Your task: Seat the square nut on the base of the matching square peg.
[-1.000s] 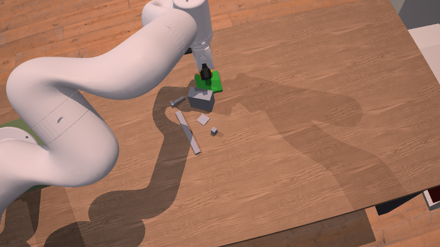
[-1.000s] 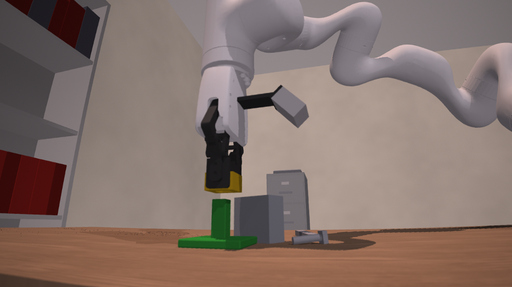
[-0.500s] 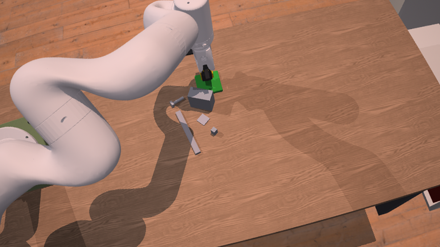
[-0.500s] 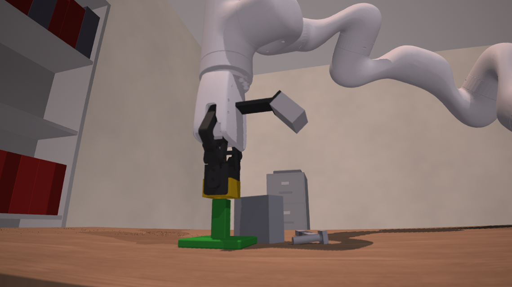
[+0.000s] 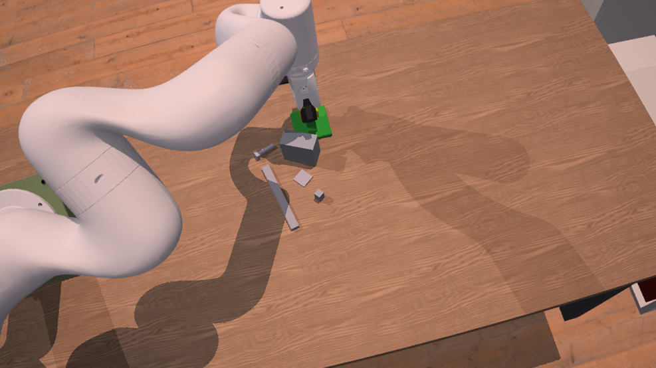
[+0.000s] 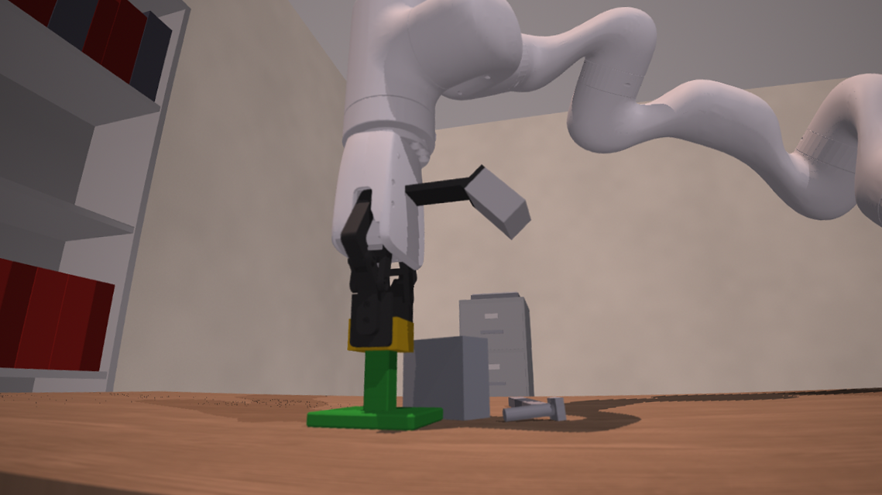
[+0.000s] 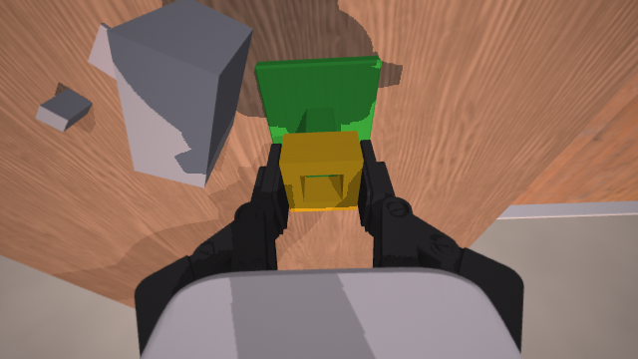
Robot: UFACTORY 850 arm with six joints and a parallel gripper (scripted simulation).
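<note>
My gripper is now 7 cm to the left of the grey block, 4 cm above it and 3 cm past it. Also, from my hand: small grey cube: 18 cm to the right, 6 cm below; then grey bolt: 11 cm behind, 7 cm below, 6 cm to the right; then flat grey tile: 13 cm to the right, 7 cm below, 3 cm behind.
</note>
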